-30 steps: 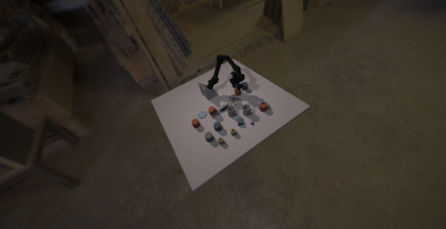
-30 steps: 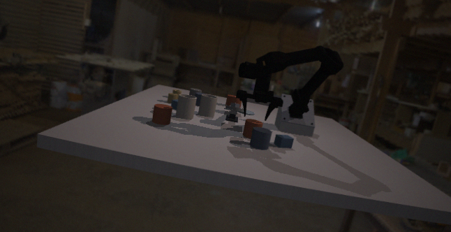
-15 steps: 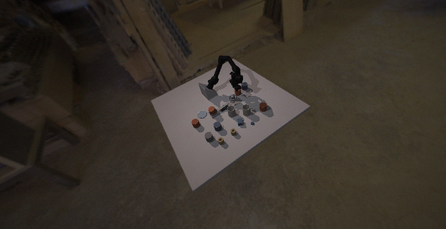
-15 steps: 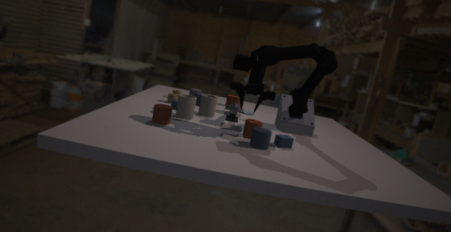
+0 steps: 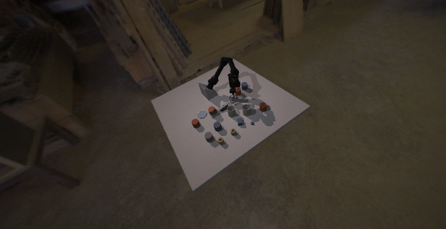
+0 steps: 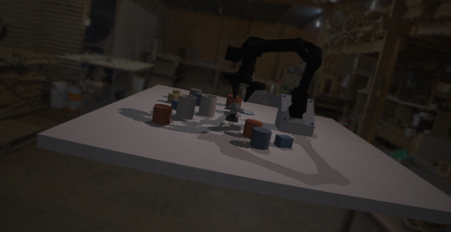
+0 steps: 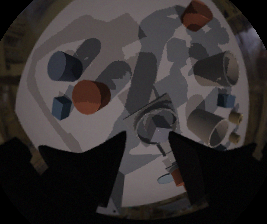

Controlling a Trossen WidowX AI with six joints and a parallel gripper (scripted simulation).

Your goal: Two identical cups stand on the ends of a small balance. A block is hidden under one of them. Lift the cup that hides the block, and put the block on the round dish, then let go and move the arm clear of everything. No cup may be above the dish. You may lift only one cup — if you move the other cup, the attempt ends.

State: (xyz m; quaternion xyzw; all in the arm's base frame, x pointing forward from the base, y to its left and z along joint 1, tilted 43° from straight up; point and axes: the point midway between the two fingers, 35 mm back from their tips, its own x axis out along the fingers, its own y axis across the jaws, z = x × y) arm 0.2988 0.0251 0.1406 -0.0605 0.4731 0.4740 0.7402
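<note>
My gripper tip is 110 mm past the round blue-grey dish, 370 mm to the left of it and 120 mm above it. Round my gripper tip: dark balance: 150 mm to the right, 100 mm below.
</note>
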